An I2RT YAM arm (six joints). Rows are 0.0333 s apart.
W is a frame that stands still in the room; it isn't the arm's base.
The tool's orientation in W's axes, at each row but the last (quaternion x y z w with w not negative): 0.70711, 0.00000, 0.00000, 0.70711; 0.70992, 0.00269, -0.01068, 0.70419; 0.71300, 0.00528, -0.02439, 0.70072; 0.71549, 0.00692, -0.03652, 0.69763; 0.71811, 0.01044, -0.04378, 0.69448; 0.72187, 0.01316, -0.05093, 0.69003; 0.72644, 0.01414, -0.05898, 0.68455; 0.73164, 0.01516, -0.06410, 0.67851; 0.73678, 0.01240, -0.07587, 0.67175; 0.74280, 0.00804, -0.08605, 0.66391; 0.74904, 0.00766, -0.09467, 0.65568
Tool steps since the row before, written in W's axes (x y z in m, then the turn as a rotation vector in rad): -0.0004, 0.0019, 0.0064, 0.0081, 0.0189, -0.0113; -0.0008, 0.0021, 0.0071, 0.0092, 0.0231, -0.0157; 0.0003, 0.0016, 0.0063, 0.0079, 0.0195, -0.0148; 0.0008, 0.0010, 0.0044, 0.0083, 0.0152, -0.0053; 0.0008, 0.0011, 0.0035, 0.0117, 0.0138, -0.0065; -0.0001, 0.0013, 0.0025, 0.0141, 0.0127, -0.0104; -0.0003, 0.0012, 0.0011, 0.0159, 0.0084, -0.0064; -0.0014, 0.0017, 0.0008, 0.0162, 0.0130, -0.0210; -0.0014, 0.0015, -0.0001, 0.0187, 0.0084, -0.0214; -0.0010, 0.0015, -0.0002, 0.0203, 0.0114, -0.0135; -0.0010, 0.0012, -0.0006, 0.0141, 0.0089, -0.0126
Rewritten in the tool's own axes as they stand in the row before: -0.0004, 0.0064, -0.0019, 0.0081, -0.0113, -0.0189; -0.0010, 0.0071, -0.0021, 0.0092, -0.0157, -0.0231; 0.0000, 0.0063, -0.0017, 0.0080, -0.0148, -0.0195; 0.0005, 0.0044, -0.0011, 0.0080, -0.0052, -0.0154; 0.0005, 0.0035, -0.0012, 0.0115, -0.0061, -0.0141; -0.0004, 0.0024, -0.0014, 0.0143, -0.0097, -0.0130; -0.0005, 0.0010, -0.0012, 0.0159, -0.0053, -0.0091; -0.0016, 0.0005, -0.0016, 0.0176, -0.0201, -0.0126; -0.0015, -0.0004, -0.0013, 0.0205, -0.0197, -0.0083; -0.0011, -0.0005, -0.0013, 0.0207, -0.0121, -0.0122; -0.0010, -0.0009, -0.0010, 0.0148, -0.0117, -0.0091
